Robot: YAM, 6 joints.
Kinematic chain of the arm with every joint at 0, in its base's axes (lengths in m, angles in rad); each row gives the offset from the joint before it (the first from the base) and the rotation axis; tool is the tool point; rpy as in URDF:
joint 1: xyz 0 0 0.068 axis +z
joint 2: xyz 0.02 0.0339 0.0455 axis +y
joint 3: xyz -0.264 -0.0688 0 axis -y
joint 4: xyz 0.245 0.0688 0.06 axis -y
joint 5: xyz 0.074 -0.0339 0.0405 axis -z
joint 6: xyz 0.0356 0 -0.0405 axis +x
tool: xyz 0 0 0 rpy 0 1.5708 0
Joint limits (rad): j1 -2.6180..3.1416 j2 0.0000..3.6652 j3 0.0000..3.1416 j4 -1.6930..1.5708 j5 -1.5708..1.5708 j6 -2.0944..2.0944
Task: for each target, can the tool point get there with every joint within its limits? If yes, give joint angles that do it. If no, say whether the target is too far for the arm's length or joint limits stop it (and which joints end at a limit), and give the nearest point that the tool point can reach.
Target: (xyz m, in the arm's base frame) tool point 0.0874 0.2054 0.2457
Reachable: yes | joints 1.1661 1.3485 1.0445 -1.1785 -0.0153 -1.3431
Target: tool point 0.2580 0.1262 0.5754
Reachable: yes | joints 0.4783 1.5282 2.1190 -0.4819 0.1888 -0.9961
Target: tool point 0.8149 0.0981 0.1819
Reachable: no: too far | nearest point 0.6390 0.0769 0.1668 | short by 0.178 m
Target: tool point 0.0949 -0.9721 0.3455
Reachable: no: too far | nearest point 0.0610 -0.6252 0.2610 | short by 0.359 m
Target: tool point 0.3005 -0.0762 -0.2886
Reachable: yes | joints -0.2538 3.3007 1.5990 0.1481 -0.0474 -0.4748
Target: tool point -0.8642 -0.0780 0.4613
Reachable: no: too far | nearest point -0.5977 -0.0084 0.3515 | short by 0.296 m
